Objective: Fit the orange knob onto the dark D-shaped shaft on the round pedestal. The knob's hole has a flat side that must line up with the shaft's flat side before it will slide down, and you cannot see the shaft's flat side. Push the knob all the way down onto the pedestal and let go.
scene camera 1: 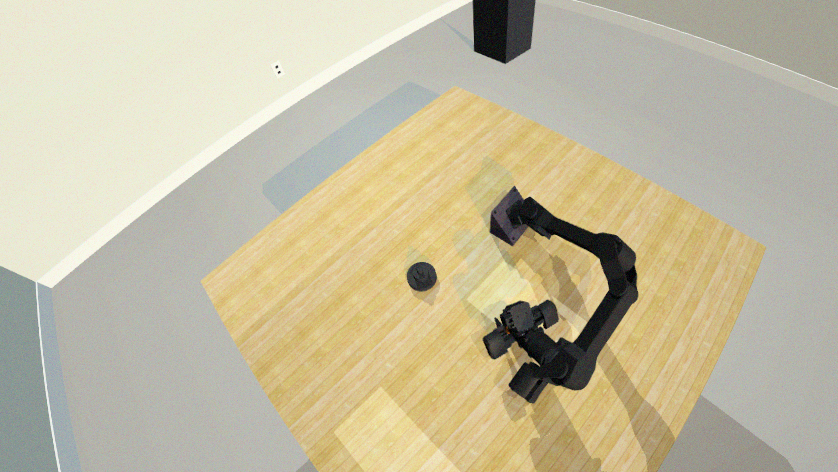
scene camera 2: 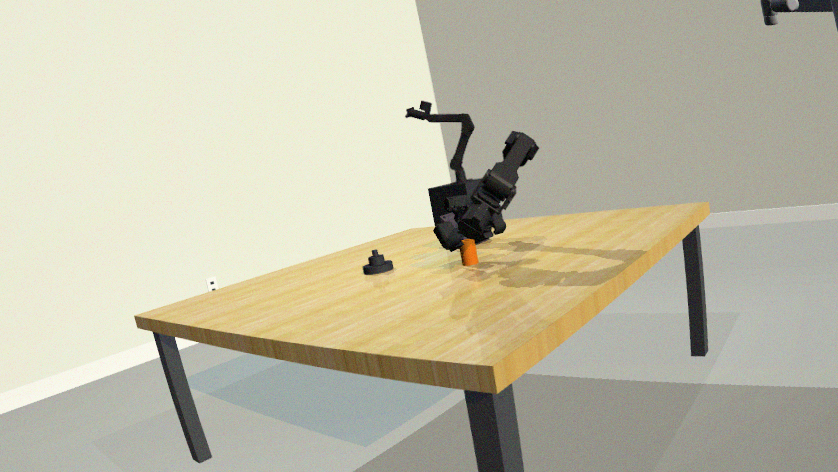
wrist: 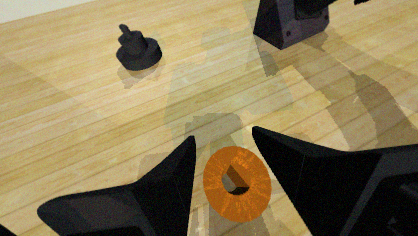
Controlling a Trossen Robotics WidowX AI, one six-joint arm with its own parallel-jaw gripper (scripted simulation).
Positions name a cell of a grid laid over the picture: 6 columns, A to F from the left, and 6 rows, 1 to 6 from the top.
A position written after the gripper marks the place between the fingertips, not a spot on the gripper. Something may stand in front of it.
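Note:
The gripper (scene camera 1: D4), (scene camera 2: D4), (wrist: D4). Dark round pedestal (scene camera 1: D4), (wrist: B2). Orange knob (wrist: D6).

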